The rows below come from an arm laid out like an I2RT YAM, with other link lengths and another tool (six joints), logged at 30 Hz.
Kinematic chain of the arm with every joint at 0, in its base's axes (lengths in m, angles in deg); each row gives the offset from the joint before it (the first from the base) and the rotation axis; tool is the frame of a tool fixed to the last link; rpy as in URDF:
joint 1: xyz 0 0 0.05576 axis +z
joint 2: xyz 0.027 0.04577 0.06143 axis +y
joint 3: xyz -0.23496 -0.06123 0 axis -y
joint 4: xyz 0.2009 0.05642 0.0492 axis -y
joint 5: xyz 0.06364 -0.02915 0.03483 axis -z
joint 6: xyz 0.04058 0 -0.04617 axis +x
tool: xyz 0.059 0.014 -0.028 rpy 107.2 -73.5 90
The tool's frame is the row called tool.
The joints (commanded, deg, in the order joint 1, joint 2, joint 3, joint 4, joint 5, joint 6), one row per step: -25.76, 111.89, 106.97, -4.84, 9.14, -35.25; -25.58, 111.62, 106.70, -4.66, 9.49, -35.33; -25.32, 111.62, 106.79, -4.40, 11.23, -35.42; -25.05, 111.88, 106.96, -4.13, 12.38, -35.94; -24.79, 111.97, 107.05, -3.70, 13.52, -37.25; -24.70, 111.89, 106.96, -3.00, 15.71, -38.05; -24.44, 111.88, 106.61, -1.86, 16.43, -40.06; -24.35, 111.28, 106.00, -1.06, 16.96, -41.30; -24.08, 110.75, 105.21, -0.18, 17.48, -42.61
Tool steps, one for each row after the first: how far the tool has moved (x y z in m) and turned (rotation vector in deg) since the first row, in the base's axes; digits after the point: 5 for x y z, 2 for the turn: -0.00046, 0.00115, 0.00092, -0.20, -0.09, -0.15; -0.00108, 0.00049, 0.00228, -0.68, -0.23, -1.59; -0.00038, 0.00016, 0.00218, -1.33, -0.01, -2.38; -0.00037, -0.00035, 0.00341, -2.70, 0.45, -3.04; -0.00244, -0.00303, 0.00558, -3.88, 0.47, -5.01; -0.00208, -0.00328, 0.00681, -5.83, 1.01, -5.20; -0.00414, -0.00317, 0.00999, -7.15, 1.08, -5.50; -0.00538, -0.00185, 0.01172, -8.44, 1.35, -5.61
